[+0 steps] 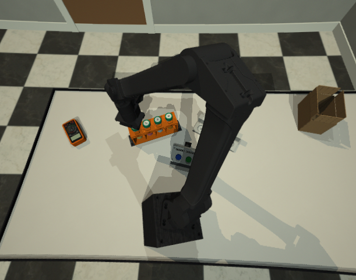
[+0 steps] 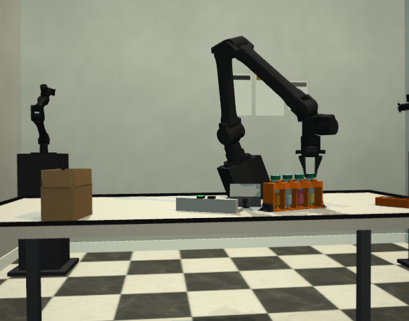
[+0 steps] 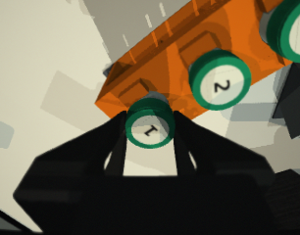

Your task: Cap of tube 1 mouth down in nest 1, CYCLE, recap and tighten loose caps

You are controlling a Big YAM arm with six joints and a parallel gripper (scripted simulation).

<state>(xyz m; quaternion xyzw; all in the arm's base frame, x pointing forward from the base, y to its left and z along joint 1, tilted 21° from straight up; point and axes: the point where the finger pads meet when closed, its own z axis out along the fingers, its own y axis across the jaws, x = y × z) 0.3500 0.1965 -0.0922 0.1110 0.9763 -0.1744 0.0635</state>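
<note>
Now: the cap right at my hand. From my hand the other things lie so: key housing (22 cm to the right, 9 cm behind, 6 cm below); then green key (24 cm to the right, 12 cm behind, 5 cm below); then blue key (20 cm to the right, 11 cm behind, 5 cm below).
</note>
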